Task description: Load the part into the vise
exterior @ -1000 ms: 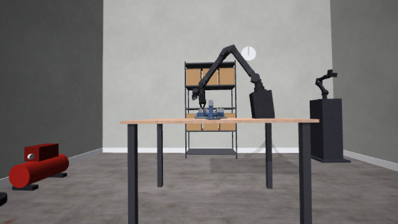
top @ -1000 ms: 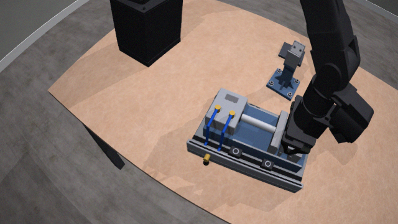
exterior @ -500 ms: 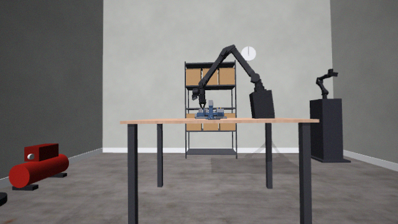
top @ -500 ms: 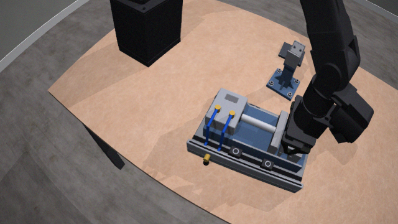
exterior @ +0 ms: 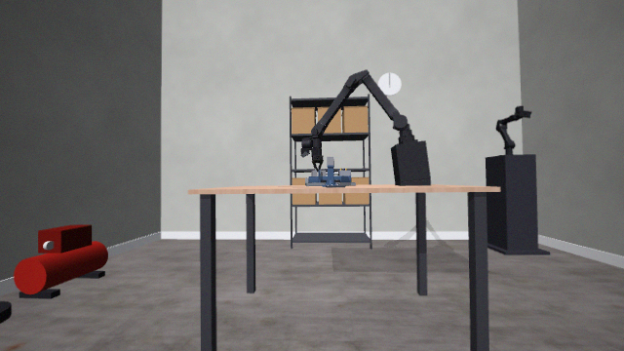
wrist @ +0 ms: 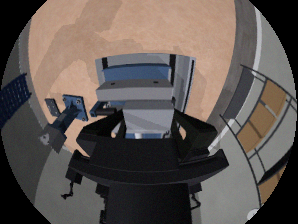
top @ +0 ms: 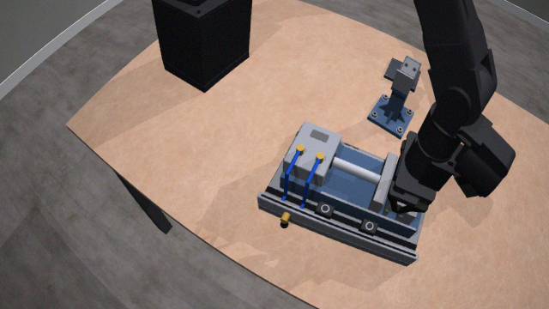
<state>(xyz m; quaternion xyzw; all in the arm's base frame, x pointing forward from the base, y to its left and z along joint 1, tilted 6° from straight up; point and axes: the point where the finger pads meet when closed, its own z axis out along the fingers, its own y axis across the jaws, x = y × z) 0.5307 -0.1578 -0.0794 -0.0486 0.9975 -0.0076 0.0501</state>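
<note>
The grey part lies 1 cm below my hand. The rest, counted from my hand: moving jaw 4 cm behind, 2 cm to the left, 2 cm below; fixed jaw 3 cm ahead, 2 cm to the left, 2 cm below; work stop 1 cm behind, 7 cm to the left, 1 cm below.
</note>
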